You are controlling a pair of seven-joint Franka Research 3 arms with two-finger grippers.
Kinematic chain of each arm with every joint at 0, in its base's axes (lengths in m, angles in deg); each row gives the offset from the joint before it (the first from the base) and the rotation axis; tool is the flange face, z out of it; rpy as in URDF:
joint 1: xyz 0 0 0.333 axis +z
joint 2: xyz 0 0 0 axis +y
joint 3: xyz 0 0 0.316 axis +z
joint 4: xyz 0.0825 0 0 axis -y
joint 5: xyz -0.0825 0 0.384 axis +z
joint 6: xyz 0 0 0 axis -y
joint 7: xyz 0.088 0 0 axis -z
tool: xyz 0 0 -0.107 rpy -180 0 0
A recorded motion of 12 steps. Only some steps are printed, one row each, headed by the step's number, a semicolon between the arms.
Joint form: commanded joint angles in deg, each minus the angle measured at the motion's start. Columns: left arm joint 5, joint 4, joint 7, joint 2, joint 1, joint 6, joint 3; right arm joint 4, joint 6, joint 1, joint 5, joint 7, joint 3, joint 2.
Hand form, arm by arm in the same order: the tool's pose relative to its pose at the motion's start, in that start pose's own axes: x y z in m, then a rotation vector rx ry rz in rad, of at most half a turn. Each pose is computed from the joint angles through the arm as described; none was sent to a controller.
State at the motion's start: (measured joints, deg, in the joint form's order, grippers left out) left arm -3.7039 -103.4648 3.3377 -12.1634 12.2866 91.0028 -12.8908; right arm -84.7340 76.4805 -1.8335 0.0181 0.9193 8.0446 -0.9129
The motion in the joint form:
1: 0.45 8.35 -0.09 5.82 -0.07 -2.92 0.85; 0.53 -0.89 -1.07 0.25 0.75 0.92 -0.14
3: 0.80 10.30 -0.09 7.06 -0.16 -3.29 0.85; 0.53 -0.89 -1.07 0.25 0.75 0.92 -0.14
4: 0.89 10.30 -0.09 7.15 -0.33 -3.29 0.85; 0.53 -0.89 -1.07 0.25 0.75 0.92 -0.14
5: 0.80 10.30 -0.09 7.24 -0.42 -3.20 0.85; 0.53 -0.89 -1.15 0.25 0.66 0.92 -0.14
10: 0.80 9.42 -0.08 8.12 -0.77 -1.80 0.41; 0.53 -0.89 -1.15 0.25 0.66 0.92 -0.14
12: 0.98 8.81 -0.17 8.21 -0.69 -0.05 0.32; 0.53 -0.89 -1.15 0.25 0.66 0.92 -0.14
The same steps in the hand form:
1: 0.0271 -0.0136 -0.0154 -0.0164 -0.0029 -0.0085; -0.0032 0.0007 -0.0038 0.0039 -0.0040 0.0147
3: 0.0333 -0.0148 -0.0199 -0.0144 0.0033 -0.0060; -0.0032 0.0007 -0.0038 0.0039 -0.0040 0.0147
4: 0.0338 -0.0136 -0.0191 -0.0132 0.0016 -0.0031; -0.0032 0.0007 -0.0038 0.0039 -0.0040 0.0147
5: 0.0345 -0.0128 -0.0184 -0.0151 0.0017 -0.0015; -0.0032 0.0014 -0.0038 0.0040 -0.0040 0.0145
10: 0.0417 -0.0071 -0.0053 -0.0180 -0.0045 0.0112; -0.0032 0.0014 -0.0038 0.0040 -0.0040 0.0145
12: 0.0451 -0.0078 -0.0022 -0.0141 0.0136 0.0091; -0.0032 0.0014 -0.0038 0.0040 -0.0040 0.0145

